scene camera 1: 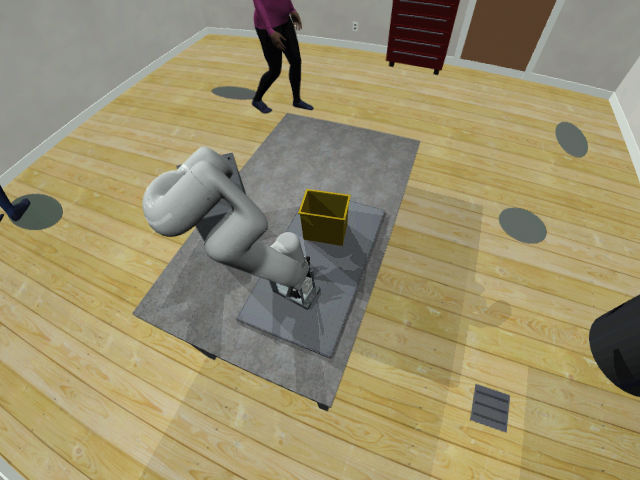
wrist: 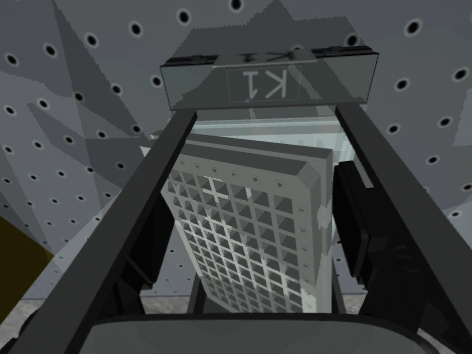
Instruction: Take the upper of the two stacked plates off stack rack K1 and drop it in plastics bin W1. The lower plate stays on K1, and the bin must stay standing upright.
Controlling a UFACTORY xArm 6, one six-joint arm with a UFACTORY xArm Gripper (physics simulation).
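Places are measured from the arm's base along level axes (x ahead, y left, z up), in millimetres.
Where they show: gripper, fingertip midpoint: (scene camera 1: 302, 286) (wrist: 244, 193).
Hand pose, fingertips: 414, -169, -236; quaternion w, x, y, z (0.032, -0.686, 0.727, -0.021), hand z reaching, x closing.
Things, the pixels of their top centre, and the offset from my fingertips, as dx, dy, dz. "spot": a spot on its surface instead. Level surfaces: height alone.
- stack rack K1, surface spot: (wrist: 195, 90) spot: +47, +15, -25
- yellow plastics bin W1, middle of its top: (scene camera 1: 324, 203) -12, +296, +138
- board, its level: dz -41
- grey table, its level: dz -55
The stack rack K1 (wrist: 195, 90) stands on the perforated board, with dark corner bars. The upper plate (wrist: 240, 220), pale grey with a grid of square wells, sits tilted and turned inside it. A pale bluish surface shows behind and under its edge; I cannot tell whether this is the lower plate. My gripper (wrist: 244, 193) is open, its fingers on either side of the plate, with a small gap at the right finger. In the scene view, the arm largely hides the gripper and rack. The yellow plastics bin W1 (scene camera 1: 324, 227) (wrist: 20, 265) stands upright.
The board (scene camera 1: 289, 330) lies on a grey table (scene camera 1: 330, 134). The bin stands towards the board's far end, beyond the rack. A person (scene camera 1: 279, 51) stands behind the table, and part of another person's leg (scene camera 1: 15, 209) shows at the left edge. A dark cylinder (scene camera 1: 620, 346) stands at the right.
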